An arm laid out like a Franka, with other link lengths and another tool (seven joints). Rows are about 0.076 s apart.
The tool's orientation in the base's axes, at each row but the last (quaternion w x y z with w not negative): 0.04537 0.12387 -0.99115 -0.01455; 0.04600 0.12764 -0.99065 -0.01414; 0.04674 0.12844 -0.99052 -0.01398; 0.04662 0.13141 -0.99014 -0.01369; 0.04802 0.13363 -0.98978 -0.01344; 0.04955 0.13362 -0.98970 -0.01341; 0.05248 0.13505 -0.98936 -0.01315; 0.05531 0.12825 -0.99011 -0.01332; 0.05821 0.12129 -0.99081 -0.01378; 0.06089 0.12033 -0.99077 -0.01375; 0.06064 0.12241 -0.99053 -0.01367
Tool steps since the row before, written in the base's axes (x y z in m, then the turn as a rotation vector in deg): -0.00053 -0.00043 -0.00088 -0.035 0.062 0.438; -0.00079 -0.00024 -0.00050 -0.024 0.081 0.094; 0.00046 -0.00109 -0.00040 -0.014 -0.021 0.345; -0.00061 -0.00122 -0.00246 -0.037 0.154 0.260; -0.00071 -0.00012 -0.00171 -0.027 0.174 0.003; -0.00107 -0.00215 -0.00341 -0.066 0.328 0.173; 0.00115 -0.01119 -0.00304 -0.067 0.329 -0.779; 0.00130 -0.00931 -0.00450 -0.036 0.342 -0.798; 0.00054 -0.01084 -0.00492 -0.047 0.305 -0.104; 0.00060 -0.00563 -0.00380 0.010 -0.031 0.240; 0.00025 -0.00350 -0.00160 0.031 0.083 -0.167
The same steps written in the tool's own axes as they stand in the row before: 0.00054 -0.00032 0.00092 0.056 0.086 -0.432; 0.00078 -0.00005 0.00057 0.011 0.088 -0.090; -0.00020 -0.00119 0.00034 0.050 -0.003 -0.342; 0.00069 -0.00112 0.00249 0.018 0.168 -0.253; 0.00056 0.00000 0.00177 -0.020 0.175 0.002; 0.00128 -0.00193 0.00347 -0.008 0.340 -0.161; 0.00160 -0.01121 0.00277 -0.102 0.303 0.786; 0.00065 -0.00951 0.00421 -0.137 0.307 0.801; 0.00155 -0.01085 0.00468 -0.040 0.303 0.113; 0.00033 -0.00577 0.00363 0.026 -0.022 -0.240; 0.00043 -0.00352 0.00151 -0.070 0.066 0.163
